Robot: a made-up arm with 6 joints.
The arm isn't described. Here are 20 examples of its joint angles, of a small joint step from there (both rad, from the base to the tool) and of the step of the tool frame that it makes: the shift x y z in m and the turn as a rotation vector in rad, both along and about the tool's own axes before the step.
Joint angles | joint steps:
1: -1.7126 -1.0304 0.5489 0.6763 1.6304 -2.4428 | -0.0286 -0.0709 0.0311 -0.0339 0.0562 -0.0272
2: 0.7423 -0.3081 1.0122 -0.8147 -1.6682 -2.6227 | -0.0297 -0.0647 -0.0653 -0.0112 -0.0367 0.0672
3: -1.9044 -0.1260 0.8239 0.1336 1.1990 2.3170 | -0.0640 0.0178 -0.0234 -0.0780 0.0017 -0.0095
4: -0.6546 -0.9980 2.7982 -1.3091 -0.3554 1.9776 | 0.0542 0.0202 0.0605 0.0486 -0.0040 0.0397
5: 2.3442 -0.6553 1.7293 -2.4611 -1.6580 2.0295 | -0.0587 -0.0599 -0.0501 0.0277 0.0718 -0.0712
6: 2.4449 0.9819 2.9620 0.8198 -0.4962 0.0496 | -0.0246 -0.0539 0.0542 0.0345 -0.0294 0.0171
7: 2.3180 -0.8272 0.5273 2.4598 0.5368 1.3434 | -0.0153 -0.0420 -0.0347 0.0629 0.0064 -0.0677
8: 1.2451 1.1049 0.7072 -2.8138 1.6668 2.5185 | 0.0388 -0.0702 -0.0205 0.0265 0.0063 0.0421
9: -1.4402 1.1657 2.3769 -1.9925 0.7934 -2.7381 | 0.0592 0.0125 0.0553 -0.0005 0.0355 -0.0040
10: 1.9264 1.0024 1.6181 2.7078 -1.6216 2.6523 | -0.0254 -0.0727 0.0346 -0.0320 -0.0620 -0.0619
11: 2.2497 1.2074 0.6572 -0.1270 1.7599 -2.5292 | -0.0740 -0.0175 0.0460 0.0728 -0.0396 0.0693
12: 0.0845 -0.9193 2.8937 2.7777 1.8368 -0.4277 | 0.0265 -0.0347 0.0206 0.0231 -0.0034 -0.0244
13: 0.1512 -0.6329 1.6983 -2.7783 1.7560 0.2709 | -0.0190 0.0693 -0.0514 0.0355 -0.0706 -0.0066
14: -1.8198 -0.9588 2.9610 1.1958 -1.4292 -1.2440 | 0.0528 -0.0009 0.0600 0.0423 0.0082 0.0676
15: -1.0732 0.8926 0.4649 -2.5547 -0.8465 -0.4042 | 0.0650 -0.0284 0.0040 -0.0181 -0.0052 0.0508
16: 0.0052 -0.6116 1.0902 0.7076 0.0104 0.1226 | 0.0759 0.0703 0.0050 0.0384 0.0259 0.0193
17: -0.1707 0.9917 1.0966 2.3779 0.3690 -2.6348 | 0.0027 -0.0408 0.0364 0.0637 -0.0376 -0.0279
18: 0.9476 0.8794 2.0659 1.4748 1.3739 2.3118 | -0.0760 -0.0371 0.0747 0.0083 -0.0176 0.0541
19: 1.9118 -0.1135 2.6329 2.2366 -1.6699 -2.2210 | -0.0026 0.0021 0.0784 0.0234 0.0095 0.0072
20: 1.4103 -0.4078 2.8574 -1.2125 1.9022 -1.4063 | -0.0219 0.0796 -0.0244 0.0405 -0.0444 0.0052
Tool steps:
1: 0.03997 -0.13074 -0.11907 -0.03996 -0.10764 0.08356
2: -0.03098 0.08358 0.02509 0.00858 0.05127 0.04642
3: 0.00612 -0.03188 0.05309 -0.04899 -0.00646 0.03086
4: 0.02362 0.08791 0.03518 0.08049 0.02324 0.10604
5: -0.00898 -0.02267 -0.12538 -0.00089 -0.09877 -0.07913
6: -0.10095 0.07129 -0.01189 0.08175 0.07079 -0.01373
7: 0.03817 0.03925 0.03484 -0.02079 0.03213 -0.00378
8: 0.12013 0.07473 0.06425 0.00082 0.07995 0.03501
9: -0.02002 0.01959 0.08743 -0.03686 -0.01543 -0.05518
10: -0.04496 -0.10086 -0.16159 -0.13039 0.10507 -0.09074
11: -0.05391 -0.16651 -0.02583 0.06507 -0.00895 0.11476
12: 0.04902 0.01800 0.06274 0.00322 -0.07999 -0.01375
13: -0.02106 0.03428 -0.19235 -0.04510 0.05031 0.04321
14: -0.09315 0.01387 -0.03166 0.01267 0.08724 -0.02026
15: 0.01445 0.11742 -0.08944 0.06837 -0.02777 0.02270
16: 0.14100 -0.04812 -0.08061 -0.03567 -0.03483 0.00141
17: -0.05887 -0.04146 0.10845 0.00399 0.10778 0.01930
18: 0.13532 -0.05929 0.06182 0.04736 0.11365 0.14801
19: -0.05068 -0.03441 -0.01323 -0.00953 0.02181 -0.06492
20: -0.06707 -0.09119 0.08692 0.12804 -0.03416 0.05669
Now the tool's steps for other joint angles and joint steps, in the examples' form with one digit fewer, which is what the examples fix.
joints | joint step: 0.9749 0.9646 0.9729 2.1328 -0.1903 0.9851 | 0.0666 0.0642 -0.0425 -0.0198 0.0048 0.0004
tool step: -0.2145 0.0969 0.0105 0.0265 0.1177 -0.0514
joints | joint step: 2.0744 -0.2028 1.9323 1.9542 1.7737 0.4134 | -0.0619 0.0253 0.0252 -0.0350 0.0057 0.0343
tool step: -0.0242 -0.0305 -0.0454 -0.0021 0.0505 0.0308
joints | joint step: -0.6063 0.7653 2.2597 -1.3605 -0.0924 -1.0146 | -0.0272 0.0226 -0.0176 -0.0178 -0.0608 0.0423
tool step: -0.0582 0.0189 0.0325 0.0849 0.0274 0.0164
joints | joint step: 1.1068 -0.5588 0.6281 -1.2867 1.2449 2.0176 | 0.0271 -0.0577 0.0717 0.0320 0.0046 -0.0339
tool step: -0.1218 0.1294 -0.0305 -0.0035 -0.0079 -0.1619
